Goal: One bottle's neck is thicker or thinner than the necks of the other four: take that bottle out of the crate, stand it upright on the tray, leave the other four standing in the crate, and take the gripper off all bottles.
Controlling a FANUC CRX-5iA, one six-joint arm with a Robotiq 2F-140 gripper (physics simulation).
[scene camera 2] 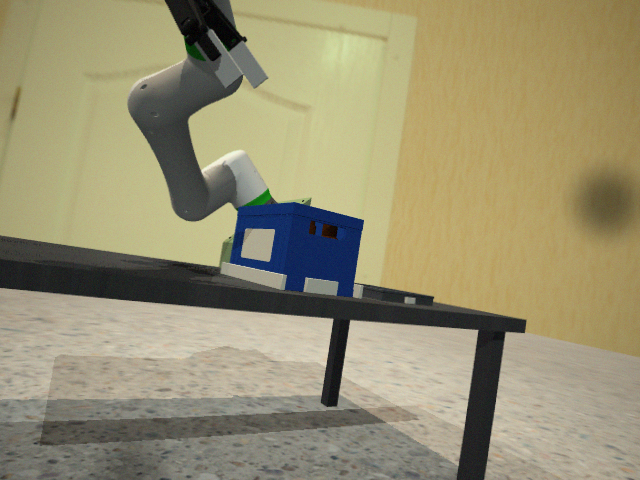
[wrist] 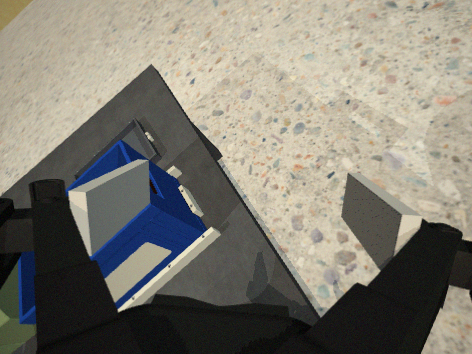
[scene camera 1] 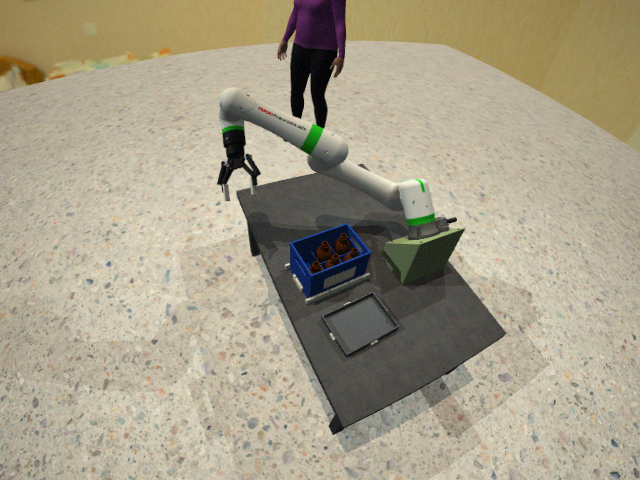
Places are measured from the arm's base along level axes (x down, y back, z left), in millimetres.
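Pixels of known places: gripper, fingertip midpoint: [scene camera 2: 249, 82] [wrist: 244, 188] [scene camera 1: 240, 198]; arm's base, link origin: [scene camera 1: 424, 235].
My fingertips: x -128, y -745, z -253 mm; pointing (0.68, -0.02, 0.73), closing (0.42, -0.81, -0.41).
Ahead of a thing's pixels: the offset from my fingertips to its top centre. Level surfaces: height alone.
The blue crate @[dy +322, dx +137, dz +218 mm] [scene camera 1: 315, 285] [scene camera 2: 320, 263] [wrist: 165, 225] stands upright on the table. Brown bottles stand in it: two taller-looking ones @[dy +312, dx +149, dz +179 mm] [scene camera 1: 324, 251] @[dy +402, dx +149, dz +155 mm] [scene camera 1: 342, 244] at the back and three @[dy +247, dx +149, dz +275 mm] [scene camera 1: 315, 267] @[dy +332, dx +149, dz +257 mm] [scene camera 1: 334, 260] @[dy +419, dx +149, dz +243 mm] [scene camera 1: 354, 254] nearer the front wall in scene camera 1. Their necks are too small there to compare, and the crate walls hide their lower parts. The grey tray @[dy +376, dx +286, dz +493 mm] [scene camera 1: 361, 324] [scene camera 2: 395, 296] lies beside the crate; no bottle stands on it. My gripper [scene camera 1: 239, 191] [scene camera 2: 242, 77] [wrist: 244, 188] is open and empty, high up and off to the crate's far left side in scene camera 1, touching no bottle.
Pale strips [scene camera 1: 338, 289] [scene camera 2: 253, 275] [wrist: 170, 266] edge the crate's base on the dark table @[dx +312 mm] [scene camera 1: 423, 330] [scene camera 2: 155, 269] [wrist: 150, 95]. The arm's green pedestal [scene camera 1: 423, 258] stands right of the crate in scene camera 1. A person in purple [scene camera 1: 315, 28] stands behind the table.
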